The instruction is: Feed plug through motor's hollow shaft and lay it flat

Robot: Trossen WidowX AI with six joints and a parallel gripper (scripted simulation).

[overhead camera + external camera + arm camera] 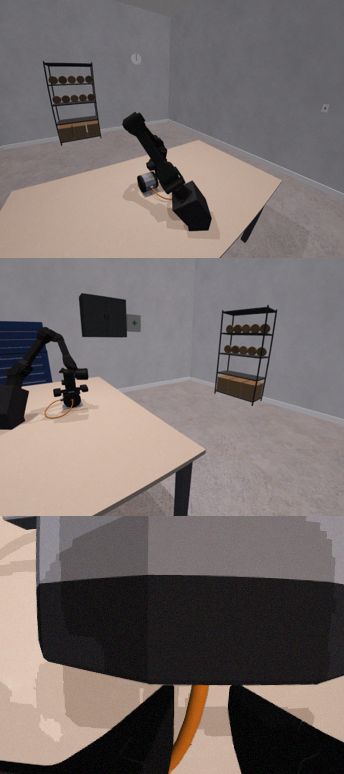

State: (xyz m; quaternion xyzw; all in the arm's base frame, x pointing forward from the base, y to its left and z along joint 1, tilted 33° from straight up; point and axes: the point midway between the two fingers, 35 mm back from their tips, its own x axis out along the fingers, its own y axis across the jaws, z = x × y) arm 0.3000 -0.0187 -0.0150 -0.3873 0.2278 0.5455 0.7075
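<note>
My gripper is now 50 mm to the right of the dark grey plug and 30 mm above it.
</note>
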